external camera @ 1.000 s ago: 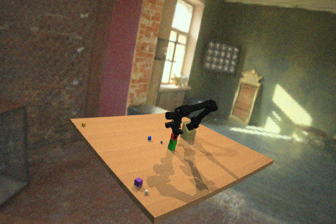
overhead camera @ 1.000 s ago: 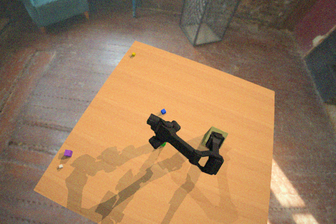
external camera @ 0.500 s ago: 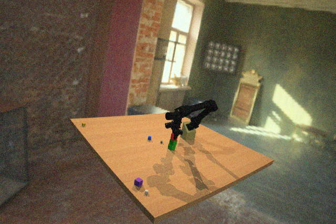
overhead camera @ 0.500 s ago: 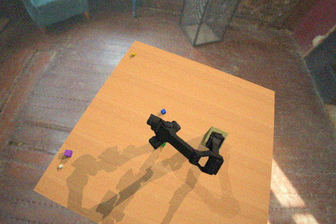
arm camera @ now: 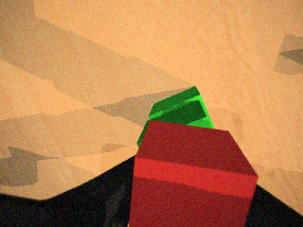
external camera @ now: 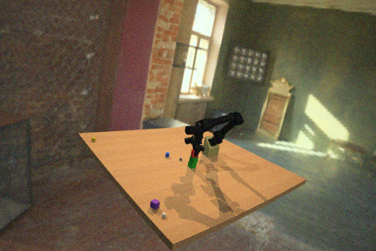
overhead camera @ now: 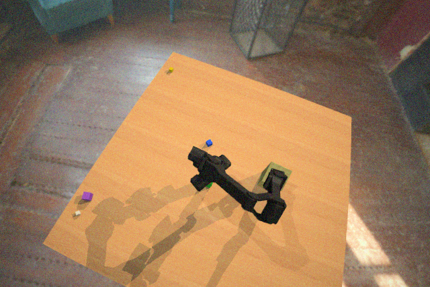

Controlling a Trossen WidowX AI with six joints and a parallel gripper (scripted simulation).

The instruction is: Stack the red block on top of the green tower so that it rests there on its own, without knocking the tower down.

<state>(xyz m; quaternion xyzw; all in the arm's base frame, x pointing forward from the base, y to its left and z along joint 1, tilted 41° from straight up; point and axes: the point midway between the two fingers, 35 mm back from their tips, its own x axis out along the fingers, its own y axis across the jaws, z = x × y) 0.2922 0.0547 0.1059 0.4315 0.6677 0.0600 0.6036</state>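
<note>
Right now the red block is 10 mm above my gripper tip. The rest, counted from my gripper tip: purple cube (500 mm ahead, 260 mm to the left, 70 mm below); then blue cube (210 mm to the right, 80 mm below, 60 mm ahead); then green block (30 mm below).
</note>
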